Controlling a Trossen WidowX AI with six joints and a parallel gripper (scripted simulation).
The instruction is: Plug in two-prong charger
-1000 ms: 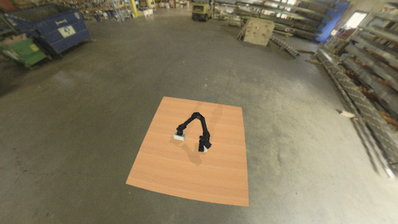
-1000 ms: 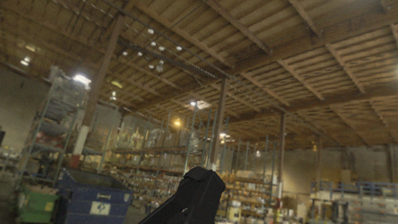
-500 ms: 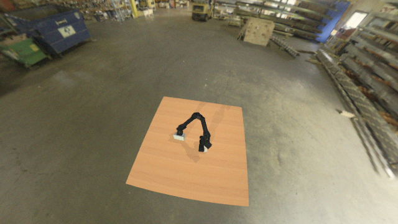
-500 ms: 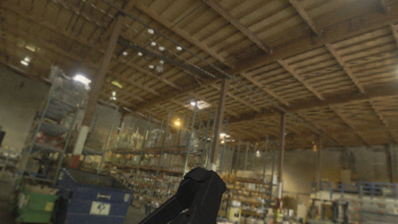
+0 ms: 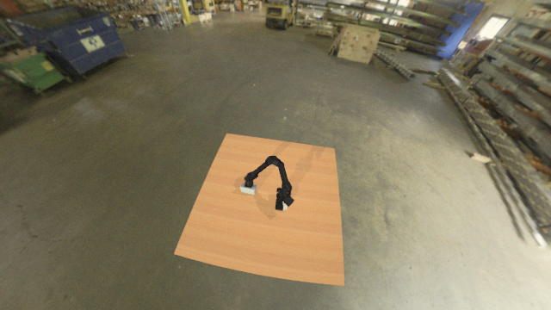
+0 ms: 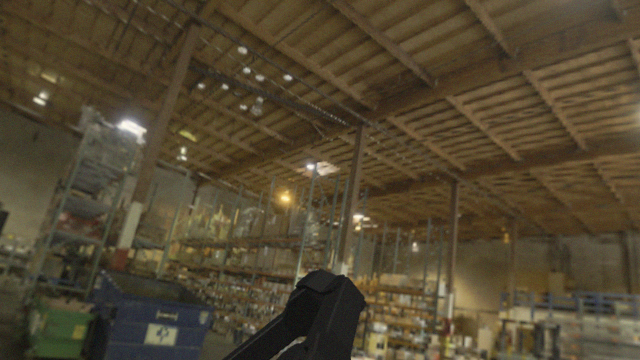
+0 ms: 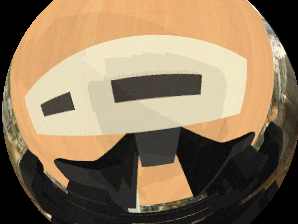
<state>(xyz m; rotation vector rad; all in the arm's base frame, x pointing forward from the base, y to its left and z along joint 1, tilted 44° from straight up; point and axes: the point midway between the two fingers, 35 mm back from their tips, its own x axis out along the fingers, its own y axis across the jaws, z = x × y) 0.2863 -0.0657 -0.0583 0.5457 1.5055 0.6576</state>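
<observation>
Now: gripper tip 20 mm short of the two-prong charger and 10 mm below it.
</observation>
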